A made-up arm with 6 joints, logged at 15 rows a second.
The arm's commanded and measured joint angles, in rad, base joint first. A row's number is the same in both.
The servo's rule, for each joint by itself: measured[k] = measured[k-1] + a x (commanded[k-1-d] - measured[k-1]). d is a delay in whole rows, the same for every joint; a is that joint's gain. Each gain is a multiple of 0.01, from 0.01 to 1. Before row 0 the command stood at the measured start. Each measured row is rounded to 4 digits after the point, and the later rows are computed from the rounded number. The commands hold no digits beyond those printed.
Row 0, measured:
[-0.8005 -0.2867 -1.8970 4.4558 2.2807 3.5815]
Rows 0 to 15, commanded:
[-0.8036 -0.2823 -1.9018 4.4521 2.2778 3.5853]
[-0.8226 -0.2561 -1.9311 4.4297 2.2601 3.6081]
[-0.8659 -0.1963 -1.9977 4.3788 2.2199 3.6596]
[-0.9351 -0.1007 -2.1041 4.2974 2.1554 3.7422]
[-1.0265 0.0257 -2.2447 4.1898 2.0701 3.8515]
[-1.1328 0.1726 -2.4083 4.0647 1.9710 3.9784]
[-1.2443 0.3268 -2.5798 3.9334 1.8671 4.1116]
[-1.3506 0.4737 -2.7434 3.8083 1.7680 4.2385]
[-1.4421 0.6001 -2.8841 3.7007 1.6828 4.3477]
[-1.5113 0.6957 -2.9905 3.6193 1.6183 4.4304]
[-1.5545 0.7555 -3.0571 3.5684 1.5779 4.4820]
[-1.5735 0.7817 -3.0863 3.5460 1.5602 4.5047]
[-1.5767 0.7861 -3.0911 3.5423 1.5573 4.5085]
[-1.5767 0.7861 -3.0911 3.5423 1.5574 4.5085]
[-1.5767 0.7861 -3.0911 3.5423 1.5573 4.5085]
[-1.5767 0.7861 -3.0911 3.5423 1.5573 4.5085]
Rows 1 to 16, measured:
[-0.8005 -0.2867 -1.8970 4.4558 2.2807 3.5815]
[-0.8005 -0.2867 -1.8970 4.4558 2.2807 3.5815]
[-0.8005 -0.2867 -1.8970 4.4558 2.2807 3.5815]
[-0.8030 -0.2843 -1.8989 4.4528 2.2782 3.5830]
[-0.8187 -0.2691 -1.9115 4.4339 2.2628 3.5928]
[-0.8565 -0.2298 -1.9451 4.3887 2.2263 3.6189]
[-0.9194 -0.1601 -2.0071 4.3138 2.1660 3.6670]
[-1.0051 -0.0598 -2.0998 4.2121 2.0845 3.7390]
[-1.1073 0.0657 -2.2201 4.0912 1.9880 3.8324]
[-1.2169 0.2067 -2.3604 3.9618 1.8852 3.9413]
[-1.3239 0.3509 -2.5098 3.8359 1.7856 4.0572]
[-1.4185 0.4855 -2.6558 3.7250 1.6982 4.1705]
[-1.4927 0.5990 -2.7863 3.6383 1.6303 4.2719]
[-1.5421 0.6835 -2.8919 3.5810 1.5858 4.3538]
[-1.5672 0.7365 -2.9677 3.5523 1.5640 4.4127]
[-1.5748 0.7633 -3.0158 3.5441 1.5583 4.4501]
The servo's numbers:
d 3
a 0.80 0.54 0.39 0.82 0.85 0.39

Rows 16 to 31, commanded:
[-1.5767 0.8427 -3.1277 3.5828 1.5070 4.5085]
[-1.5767 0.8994 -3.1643 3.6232 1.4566 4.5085]
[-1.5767 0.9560 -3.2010 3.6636 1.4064 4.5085]
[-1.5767 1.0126 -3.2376 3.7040 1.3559 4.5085]
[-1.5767 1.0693 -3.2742 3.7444 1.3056 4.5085]
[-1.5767 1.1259 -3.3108 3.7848 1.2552 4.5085]
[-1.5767 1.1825 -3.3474 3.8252 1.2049 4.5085]
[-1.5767 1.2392 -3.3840 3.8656 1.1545 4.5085]
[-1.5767 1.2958 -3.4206 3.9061 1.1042 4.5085]
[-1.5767 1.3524 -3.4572 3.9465 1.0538 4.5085]
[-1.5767 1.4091 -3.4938 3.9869 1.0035 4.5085]
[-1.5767 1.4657 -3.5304 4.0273 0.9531 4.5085]
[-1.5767 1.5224 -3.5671 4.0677 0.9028 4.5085]
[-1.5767 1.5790 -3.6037 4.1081 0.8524 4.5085]
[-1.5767 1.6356 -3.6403 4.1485 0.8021 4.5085]
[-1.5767 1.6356 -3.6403 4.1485 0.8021 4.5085]
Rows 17 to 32, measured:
[-1.5763 0.7756 -3.0452 3.5426 1.5575 4.4729]
[-1.5766 0.7813 -3.0631 3.5424 1.5573 4.4868]
[-1.5767 0.7839 -3.0740 3.5423 1.5573 4.4953]
[-1.5767 0.8157 -3.0949 3.5755 1.5145 4.5004]
[-1.5767 0.8609 -3.1220 3.6146 1.4653 4.5036]
[-1.5767 0.9123 -3.1528 3.6548 1.4152 4.5055]
[-1.5767 0.9665 -3.1859 3.6951 1.3648 4.5067]
[-1.5767 1.0220 -3.2203 3.7355 1.3145 4.5074]
[-1.5767 1.0781 -3.2556 3.7759 1.2641 4.5078]
[-1.5767 1.1345 -3.2914 3.8163 1.2138 4.5081]
[-1.5767 1.1910 -3.3275 3.8567 1.1634 4.5083]
[-1.5767 1.2476 -3.3638 3.8972 1.1131 4.5084]
[-1.5767 1.3042 -3.4002 3.9376 1.0627 4.5084]
[-1.5767 1.3608 -3.4367 3.9780 1.0124 4.5084]
[-1.5767 1.4174 -3.4732 4.0184 0.9620 4.5084]
[-1.5767 1.4741 -3.5098 4.0588 0.9117 4.5084]

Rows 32 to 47, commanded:
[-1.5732 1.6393 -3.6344 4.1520 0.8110 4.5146]
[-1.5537 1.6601 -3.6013 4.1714 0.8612 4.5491]
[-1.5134 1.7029 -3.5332 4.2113 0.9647 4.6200]
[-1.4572 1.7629 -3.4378 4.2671 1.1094 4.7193]
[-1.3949 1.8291 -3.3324 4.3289 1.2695 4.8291]
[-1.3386 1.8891 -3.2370 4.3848 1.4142 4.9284]
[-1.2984 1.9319 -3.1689 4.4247 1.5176 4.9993]
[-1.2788 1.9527 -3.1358 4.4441 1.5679 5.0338]
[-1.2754 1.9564 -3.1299 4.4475 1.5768 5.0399]
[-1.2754 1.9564 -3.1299 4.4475 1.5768 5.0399]
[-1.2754 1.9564 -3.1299 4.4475 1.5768 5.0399]
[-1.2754 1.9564 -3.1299 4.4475 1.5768 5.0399]
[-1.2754 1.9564 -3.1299 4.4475 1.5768 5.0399]
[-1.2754 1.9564 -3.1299 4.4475 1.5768 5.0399]
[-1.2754 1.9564 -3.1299 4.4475 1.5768 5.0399]
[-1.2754 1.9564 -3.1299 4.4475 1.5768 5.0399]
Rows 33 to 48, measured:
[-1.5767 1.5307 -3.5464 4.0992 0.8613 4.5084]
[-1.5767 1.5873 -3.5830 4.1396 0.8110 4.5084]
[-1.5767 1.6134 -3.6053 4.1469 0.8034 4.5084]
[-1.5739 1.6274 -3.6166 4.1511 0.8099 4.5108]
[-1.5577 1.6451 -3.6106 4.1677 0.8535 4.5257]
[-1.5223 1.6763 -3.5804 4.2035 0.9480 4.5625]
[-1.4702 1.7231 -3.5248 4.2557 1.0852 4.6237]
[-1.4100 1.7803 -3.4498 4.3157 1.2419 4.7038]
[-1.3529 1.8391 -3.3668 4.3724 1.3884 4.7914]
[-1.3093 1.8892 -3.2896 4.4153 1.4982 4.8725]
[-1.2849 1.9235 -3.2296 4.4389 1.5574 4.9354]
[-1.2773 1.9413 -3.1907 4.4460 1.5739 4.9762]
[-1.2758 1.9495 -3.1670 4.4472 1.5764 5.0010]
[-1.2755 1.9532 -3.1525 4.4474 1.5767 5.0162]
[-1.2754 1.9549 -3.1437 4.4475 1.5768 5.0254]
[-1.2754 1.9557 -3.1383 4.4475 1.5768 5.0311]

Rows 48 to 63, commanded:
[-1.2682 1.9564 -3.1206 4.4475 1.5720 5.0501]
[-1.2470 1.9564 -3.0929 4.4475 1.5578 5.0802]
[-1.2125 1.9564 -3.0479 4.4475 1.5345 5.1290]
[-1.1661 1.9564 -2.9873 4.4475 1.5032 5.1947]
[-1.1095 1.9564 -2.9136 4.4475 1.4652 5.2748]
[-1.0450 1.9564 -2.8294 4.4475 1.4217 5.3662]
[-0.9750 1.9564 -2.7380 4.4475 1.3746 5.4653]
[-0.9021 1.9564 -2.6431 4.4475 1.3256 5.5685]
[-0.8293 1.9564 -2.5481 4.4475 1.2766 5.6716]
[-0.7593 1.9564 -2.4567 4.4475 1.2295 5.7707]
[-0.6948 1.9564 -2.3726 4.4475 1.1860 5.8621]
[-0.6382 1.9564 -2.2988 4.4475 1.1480 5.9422]
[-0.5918 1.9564 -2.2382 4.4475 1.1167 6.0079]
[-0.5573 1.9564 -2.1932 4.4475 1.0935 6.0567]
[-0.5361 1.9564 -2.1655 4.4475 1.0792 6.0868]
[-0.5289 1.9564 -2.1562 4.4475 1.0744 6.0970]
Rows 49 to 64, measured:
[-1.2754 1.9561 -3.1350 4.4475 1.5768 5.0345]
[-1.2754 1.9563 -3.1330 4.4475 1.5768 5.0366]
[-1.2754 1.9564 -3.1318 4.4475 1.5768 5.0379]
[-1.2696 1.9564 -3.1274 4.4475 1.5727 5.0427]
[-1.2515 1.9564 -3.1139 4.4475 1.5600 5.0573]
[-1.2203 1.9564 -3.0882 4.4475 1.5383 5.0853]
[-1.1769 1.9564 -3.0488 4.4475 1.5085 5.1280]
[-1.1230 1.9564 -2.9961 4.4475 1.4717 5.1853]
[-1.0606 1.9564 -2.9311 4.4475 1.4292 5.2559]
[-0.9921 1.9564 -2.8558 4.4475 1.3828 5.3376]
[-0.9201 1.9564 -2.7728 4.4475 1.3342 5.4277]
[-0.8475 1.9564 -2.6852 4.4475 1.2852 5.5228]
[-0.7769 1.9564 -2.5961 4.4475 1.2379 5.6195]
[-0.7112 1.9564 -2.5089 4.4475 1.1938 5.7141]
[-0.6528 1.9564 -2.4270 4.4475 1.1549 5.8031]
[-0.6040 1.9564 -2.3534 4.4475 1.1224 5.8830]

